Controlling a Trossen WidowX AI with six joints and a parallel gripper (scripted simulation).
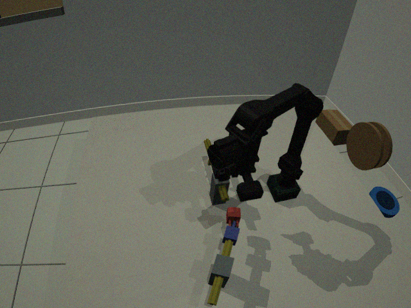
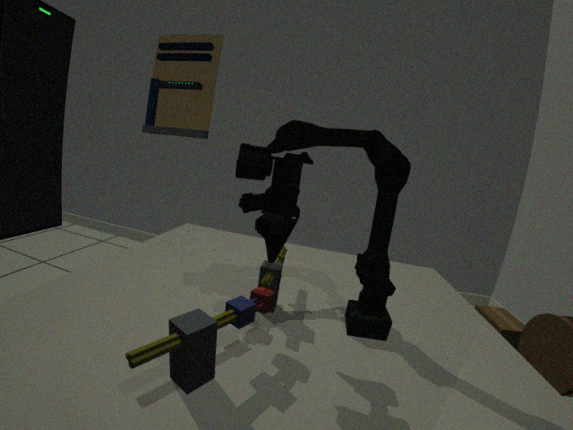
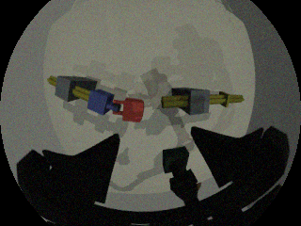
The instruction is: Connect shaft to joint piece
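Now: gripper tip 1 cm short of the red joint piece, 4 cm to the right of it and 9 cm above it.
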